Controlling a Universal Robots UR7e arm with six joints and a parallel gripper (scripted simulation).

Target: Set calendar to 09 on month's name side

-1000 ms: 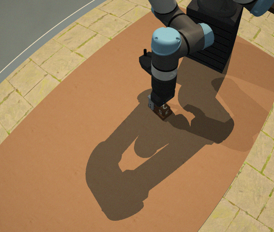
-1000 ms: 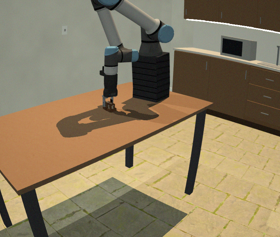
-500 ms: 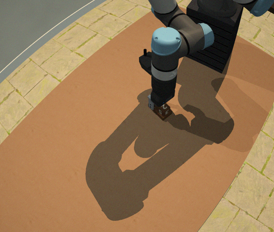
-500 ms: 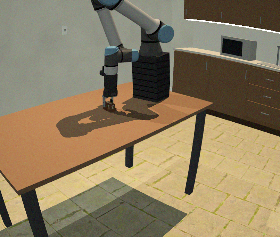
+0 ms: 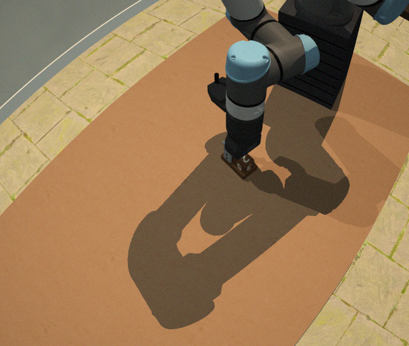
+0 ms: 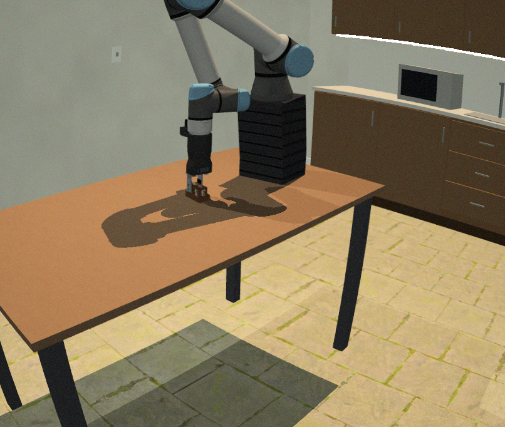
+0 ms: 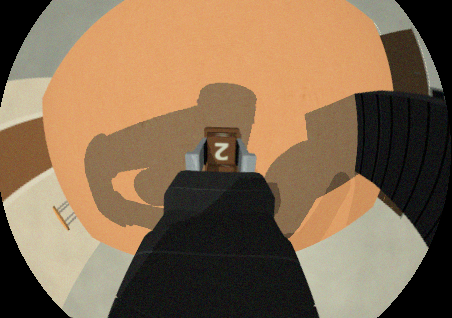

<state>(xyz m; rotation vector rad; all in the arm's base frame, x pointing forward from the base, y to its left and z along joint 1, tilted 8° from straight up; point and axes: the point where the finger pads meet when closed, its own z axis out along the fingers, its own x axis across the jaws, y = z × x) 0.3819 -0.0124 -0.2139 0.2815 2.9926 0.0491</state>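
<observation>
Right now my hand is 30 mm above the tray and 20 mm to the right of it. From my hand the other things lie so: brown cube (30 mm to the left, 10 mm below, 10 mm ahead).
</observation>
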